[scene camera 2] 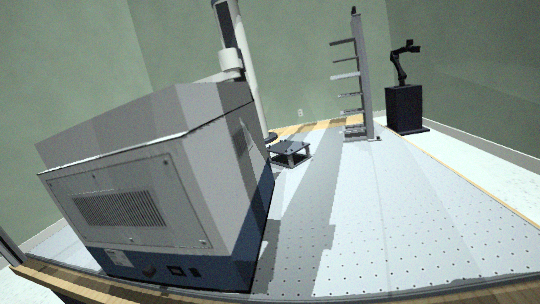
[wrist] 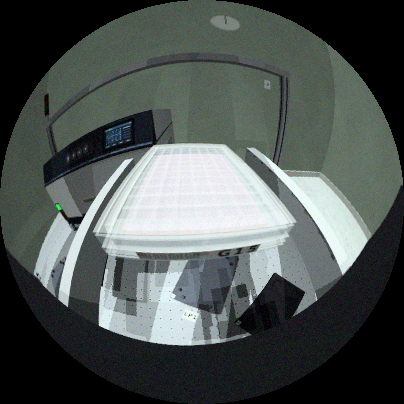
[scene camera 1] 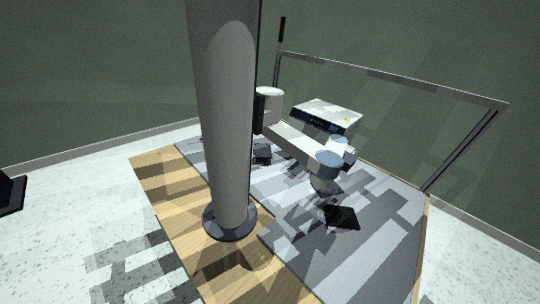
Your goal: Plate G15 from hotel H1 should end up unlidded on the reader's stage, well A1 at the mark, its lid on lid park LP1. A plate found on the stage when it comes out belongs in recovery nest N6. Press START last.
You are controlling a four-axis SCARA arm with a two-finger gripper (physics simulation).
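Places are measured from the arm's base along level axes (x ahead, y left, z up), in metres.
Pixels of known places: gripper, fingertip midpoint: [wrist: 189, 159]; arm's base, link origin: [scene camera 1: 231, 215].
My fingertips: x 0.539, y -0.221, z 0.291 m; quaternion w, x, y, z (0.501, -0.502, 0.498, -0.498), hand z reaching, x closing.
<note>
Ahead of a thing's pixels: the offset from my fingertips to its top centre. "spot": to the spot under its first point.
Plate G15 @[dx -0.021, dy -0.001, dz +0.014 m] [wrist: 195, 195] lies level between the fingers in the wrist view, its label facing the camera and clear layers at its edge; whether a lid is on is hard to tell. My gripper [wrist: 189, 159] [scene camera 1: 350, 156] is shut on it, beside the reader @[dx +0.265, dy +0.240, dz +0.054 m] [scene camera 1: 325, 116] [scene camera 2: 145, 185] [wrist: 112, 145]. Lid park LP1 @[dx -0.022, dy -0.010, dz -0.259 m] [wrist: 207, 285] [scene camera 1: 326, 189] is beyond and below the plate, partly hidden. Recovery nest N6 @[dx -0.148, dy -0.156, dz -0.261 m] [scene camera 1: 342, 217] [wrist: 275, 305] is a black pad beside it. Hotel H1 [scene camera 2: 366, 85] stands far back. I cannot make out the stage or START.
A raised dark platform @[dx -0.118, dy +0.449, dz -0.209 m] [scene camera 2: 290, 146] [scene camera 1: 262, 153] stands near the arm's column [scene camera 1: 227, 125]. A rail frame @[spot: dx +0.464, dy -0.014, dz +0.311 m] [scene camera 1: 395, 78] [wrist: 195, 58] runs behind the reader. A black cabinet [scene camera 2: 404, 110] carrying a small black arm [scene camera 2: 397, 62] stands beyond the table.
</note>
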